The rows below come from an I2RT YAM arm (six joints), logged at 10 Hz.
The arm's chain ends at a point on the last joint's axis. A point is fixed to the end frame.
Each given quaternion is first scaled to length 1.
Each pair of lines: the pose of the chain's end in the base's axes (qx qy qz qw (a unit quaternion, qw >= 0); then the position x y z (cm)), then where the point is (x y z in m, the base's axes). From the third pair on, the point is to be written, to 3 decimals.
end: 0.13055, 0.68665, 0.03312, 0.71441, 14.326, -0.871, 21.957
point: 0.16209 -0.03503 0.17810
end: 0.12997, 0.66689, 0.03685, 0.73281, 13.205, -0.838, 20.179
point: 0.15311 -0.03467 0.16138
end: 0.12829, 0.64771, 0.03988, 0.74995, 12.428, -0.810, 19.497
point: 0.147 -0.034 0.156
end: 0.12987, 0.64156, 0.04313, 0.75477, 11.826, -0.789, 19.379
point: 0.142 -0.034 0.155
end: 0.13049, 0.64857, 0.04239, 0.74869, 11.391, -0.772, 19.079
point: 0.137 -0.034 0.151
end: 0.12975, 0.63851, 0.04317, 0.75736, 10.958, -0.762, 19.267
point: 0.134 -0.034 0.154
